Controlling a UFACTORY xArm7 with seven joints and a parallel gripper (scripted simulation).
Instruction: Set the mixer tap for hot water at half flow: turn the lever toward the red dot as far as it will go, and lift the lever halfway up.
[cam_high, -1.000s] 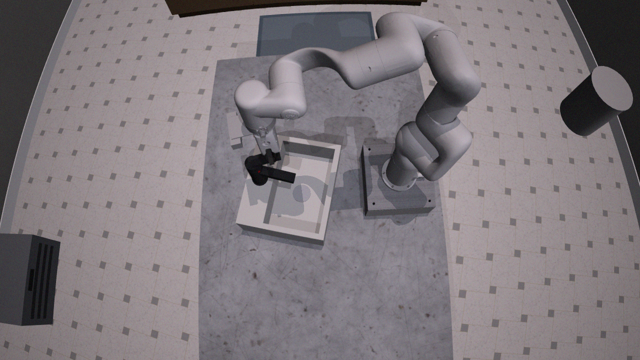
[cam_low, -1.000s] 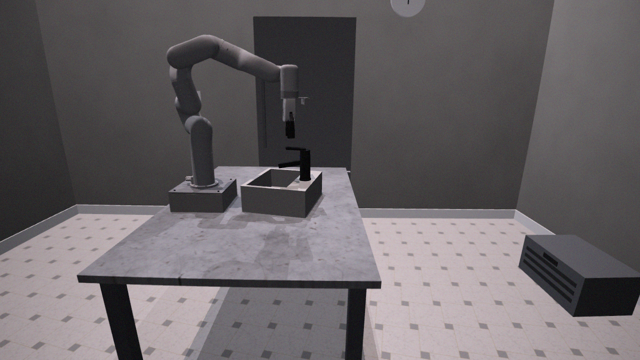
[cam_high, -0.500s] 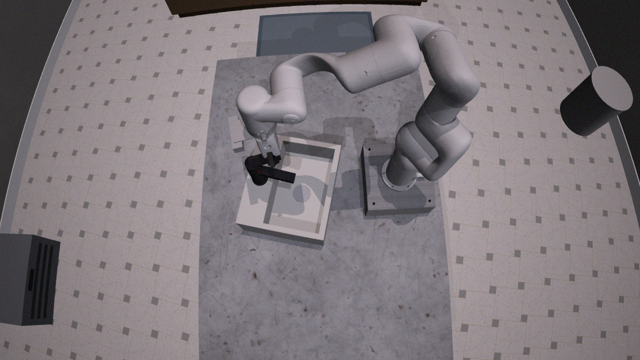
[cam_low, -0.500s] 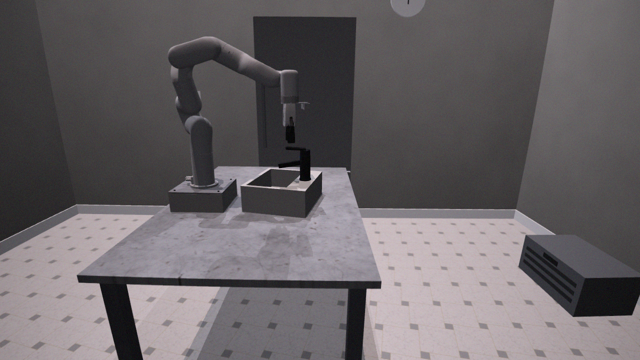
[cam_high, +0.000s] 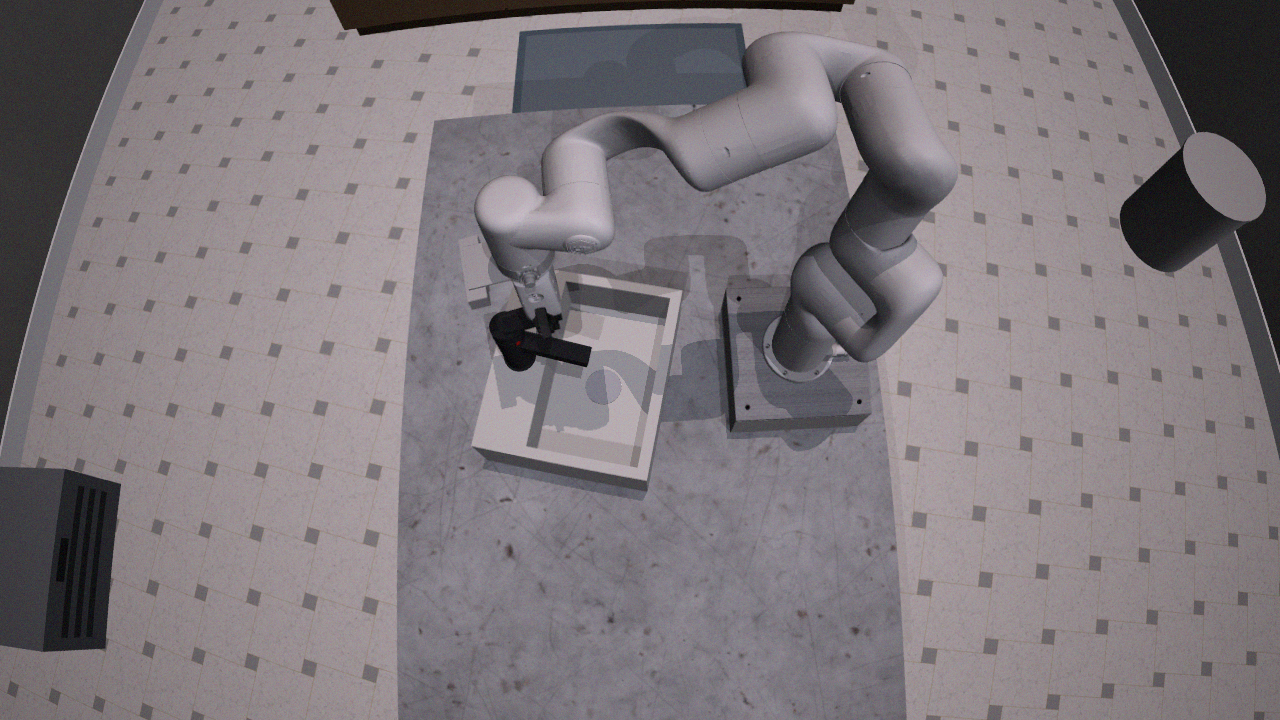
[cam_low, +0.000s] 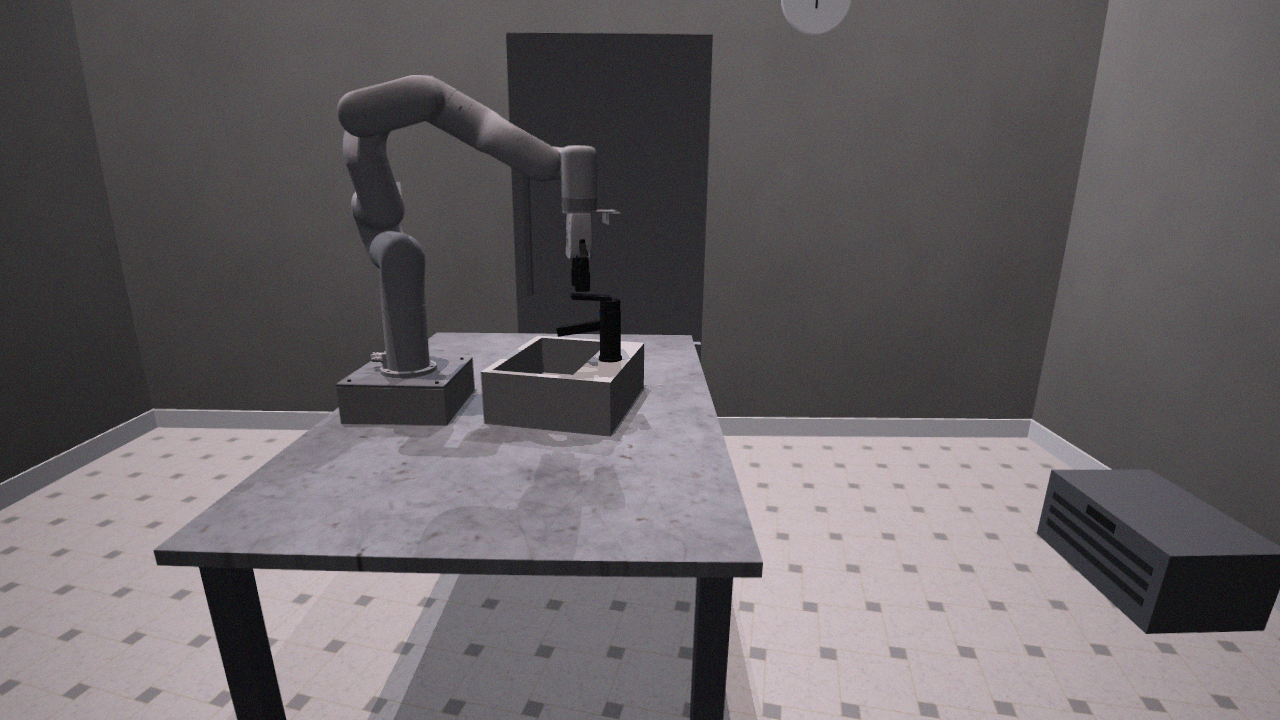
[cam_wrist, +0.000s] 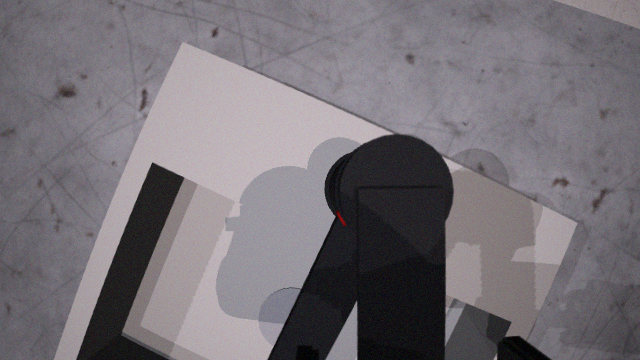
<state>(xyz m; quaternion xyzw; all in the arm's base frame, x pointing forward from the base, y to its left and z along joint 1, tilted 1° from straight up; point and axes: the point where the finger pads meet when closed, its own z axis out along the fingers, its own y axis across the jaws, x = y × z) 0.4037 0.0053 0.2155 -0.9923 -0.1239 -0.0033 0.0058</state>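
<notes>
The lever lies 20 mm ahead of my hand, 10 mm to the left of it and 40 mm below it. Also, from my hand: black mixer tap (40 mm ahead, 10 mm to the left, 80 mm below); then grey sink block (50 mm behind, 40 mm to the left, 270 mm below).
</notes>
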